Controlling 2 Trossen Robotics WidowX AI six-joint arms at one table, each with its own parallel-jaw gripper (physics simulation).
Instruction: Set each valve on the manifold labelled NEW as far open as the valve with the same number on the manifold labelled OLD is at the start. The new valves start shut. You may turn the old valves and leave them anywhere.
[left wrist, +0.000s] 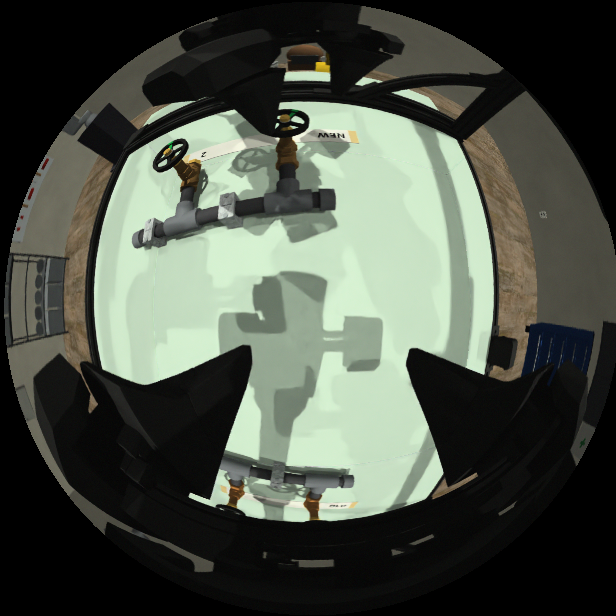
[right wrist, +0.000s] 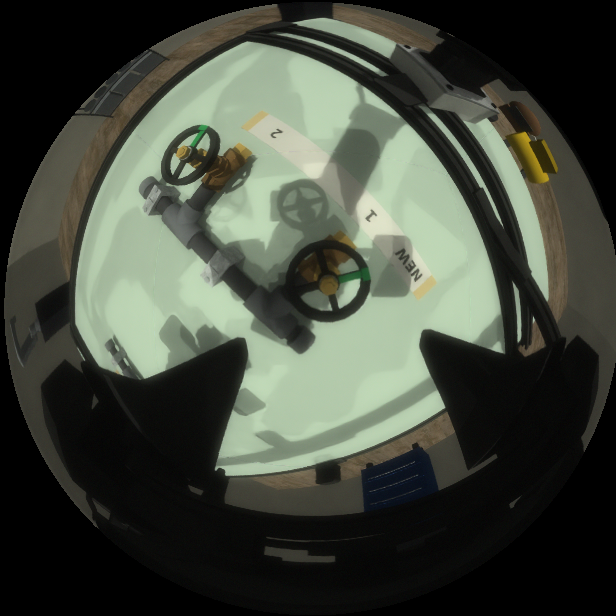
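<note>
The NEW manifold (right wrist: 229, 264) is a grey pipe with two brass valves and black handwheels. Valve 1's wheel (right wrist: 327, 279) has its green spoke pointing right; valve 2's wheel (right wrist: 190, 154) has its green spoke pointing up. The label strip (right wrist: 339, 203) reads 2, 1, NEW. My right gripper (right wrist: 333, 373) is open and empty above the mat, just short of valve 1. In the left wrist view the NEW manifold (left wrist: 235, 209) lies far off, with the right arm (left wrist: 264, 63) over it. My left gripper (left wrist: 327, 379) is open and empty. The OLD manifold (left wrist: 287, 476) lies low between its fingers, partly hidden.
A blue crate (right wrist: 396, 476) and a small black block (right wrist: 326, 472) sit off the table's edge. A yellow object (right wrist: 531, 155) and a grey box (right wrist: 442, 80) lie beyond black cables (right wrist: 488, 218). The wooden table rim (left wrist: 517, 241) surrounds the mat.
</note>
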